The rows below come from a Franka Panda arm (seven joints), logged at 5 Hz.
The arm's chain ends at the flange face. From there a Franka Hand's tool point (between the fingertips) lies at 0.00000 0.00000 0.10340 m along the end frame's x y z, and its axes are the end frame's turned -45 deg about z.
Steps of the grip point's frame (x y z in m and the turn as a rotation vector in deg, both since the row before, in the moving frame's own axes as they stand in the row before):
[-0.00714 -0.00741 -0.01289 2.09 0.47 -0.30]
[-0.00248 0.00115 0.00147 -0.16 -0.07 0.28]
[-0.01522 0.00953 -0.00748 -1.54 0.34 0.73]
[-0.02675 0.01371 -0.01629 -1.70 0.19 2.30]
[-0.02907 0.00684 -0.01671 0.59 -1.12 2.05]
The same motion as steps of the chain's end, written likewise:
[-0.00821 0.00307 -0.01282 1.81 -1.15 -0.30]
[-0.00105 0.00227 0.00147 -0.16 0.06 0.28]
[-0.00641 0.01595 -0.00744 -0.85 1.33 0.73]
[-0.01159 0.02664 -0.01624 -1.07 1.34 2.30]
[-0.01353 0.02476 -0.01668 -0.37 -1.21 2.05]

